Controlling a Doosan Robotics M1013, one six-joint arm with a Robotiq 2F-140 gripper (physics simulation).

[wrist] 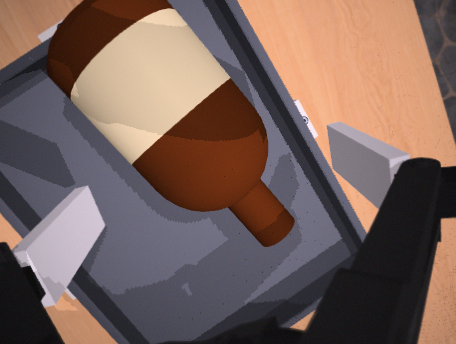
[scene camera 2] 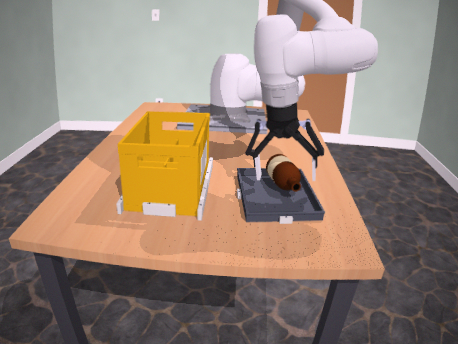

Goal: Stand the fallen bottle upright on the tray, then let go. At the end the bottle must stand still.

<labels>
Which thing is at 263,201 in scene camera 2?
A dark grey tray.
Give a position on a brown bottle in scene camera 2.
At 282,170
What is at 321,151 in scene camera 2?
The gripper.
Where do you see a yellow crate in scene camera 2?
At 158,166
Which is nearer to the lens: the brown bottle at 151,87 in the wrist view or the dark grey tray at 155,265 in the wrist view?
The brown bottle.
</labels>
